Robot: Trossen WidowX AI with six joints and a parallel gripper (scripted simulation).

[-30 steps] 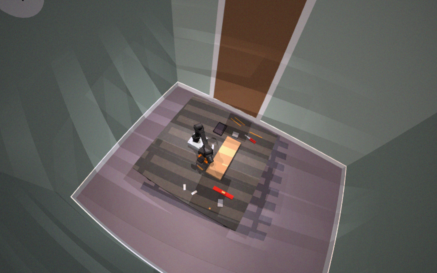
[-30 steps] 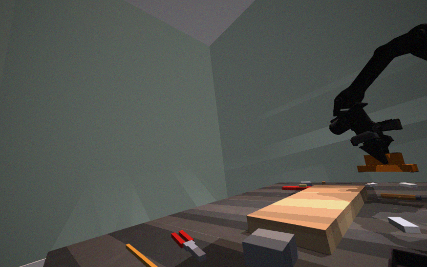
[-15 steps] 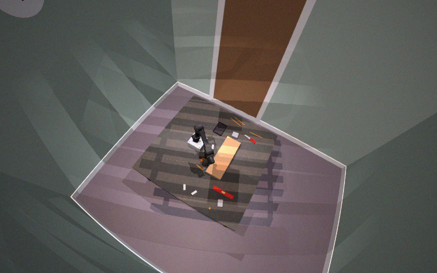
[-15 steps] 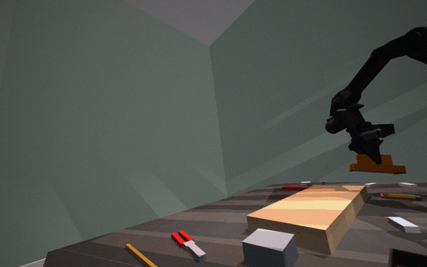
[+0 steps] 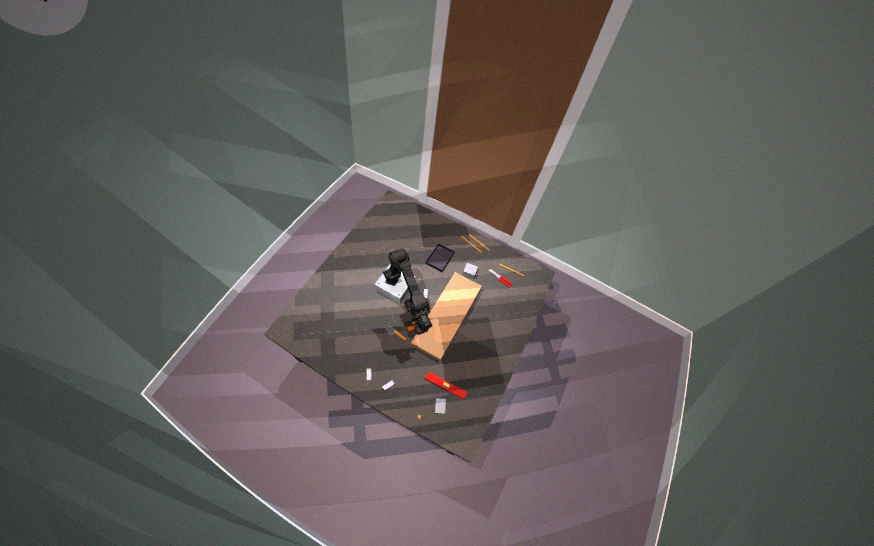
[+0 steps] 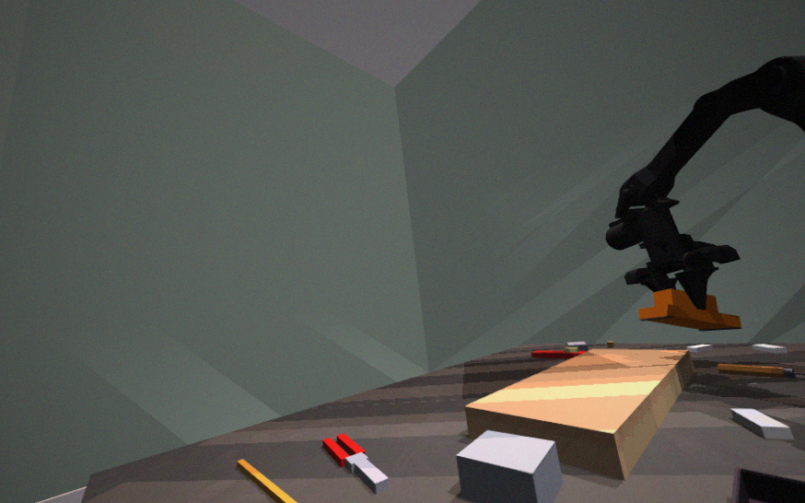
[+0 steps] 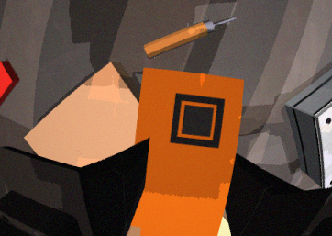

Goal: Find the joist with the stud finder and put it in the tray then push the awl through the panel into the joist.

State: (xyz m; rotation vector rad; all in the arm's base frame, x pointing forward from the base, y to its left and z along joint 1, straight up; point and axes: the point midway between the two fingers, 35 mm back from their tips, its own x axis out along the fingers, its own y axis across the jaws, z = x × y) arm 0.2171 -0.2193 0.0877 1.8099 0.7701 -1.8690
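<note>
Now: gripper tip 20 mm past the square indicator, 20 mm to the left of it and 30 mm below it. Round my gripper tip: red level 260 mm ahead, 240 mm to the right, 110 mm below; orange stud finder 10 mm behind, 10 mm to the right, 20 mm above; yellow-handled awl 90 mm behind, 50 mm to the right, 110 mm below.
</note>
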